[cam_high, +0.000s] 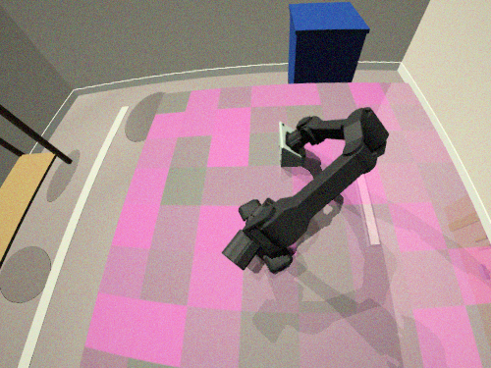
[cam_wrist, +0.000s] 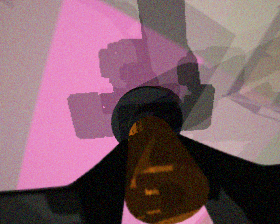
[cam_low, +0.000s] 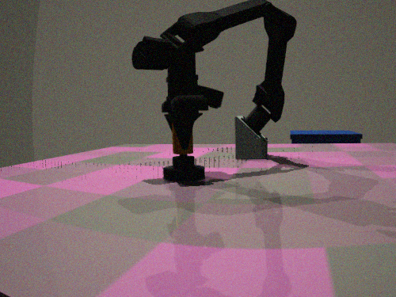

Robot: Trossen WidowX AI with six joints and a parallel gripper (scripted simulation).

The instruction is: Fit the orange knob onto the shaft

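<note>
My gripper tip is now 30 mm above the round pedestal. Also, from my gripper tip: orange knob (20 mm above).
</note>
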